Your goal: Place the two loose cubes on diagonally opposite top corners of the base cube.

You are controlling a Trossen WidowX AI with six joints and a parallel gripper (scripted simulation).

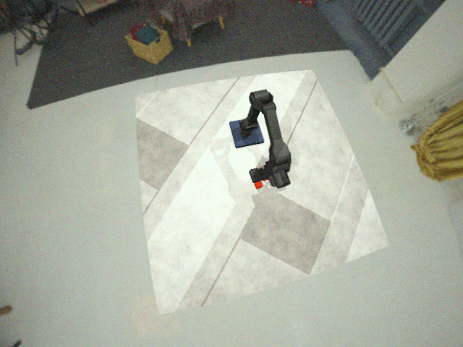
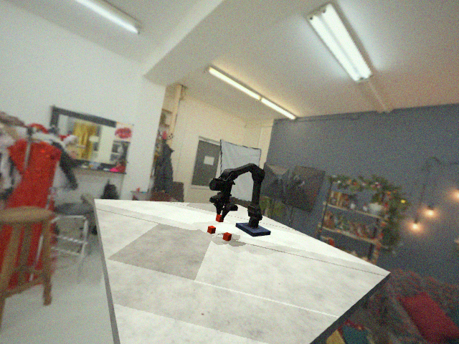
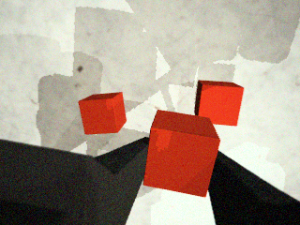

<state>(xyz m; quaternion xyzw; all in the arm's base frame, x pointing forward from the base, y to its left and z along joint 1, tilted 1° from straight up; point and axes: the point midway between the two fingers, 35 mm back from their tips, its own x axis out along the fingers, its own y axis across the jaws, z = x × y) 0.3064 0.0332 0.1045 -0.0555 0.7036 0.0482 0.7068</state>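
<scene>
Now: gripper tip 2 cm short of the red cube, 3 cm to the left of it and 8 cm above it.
</scene>
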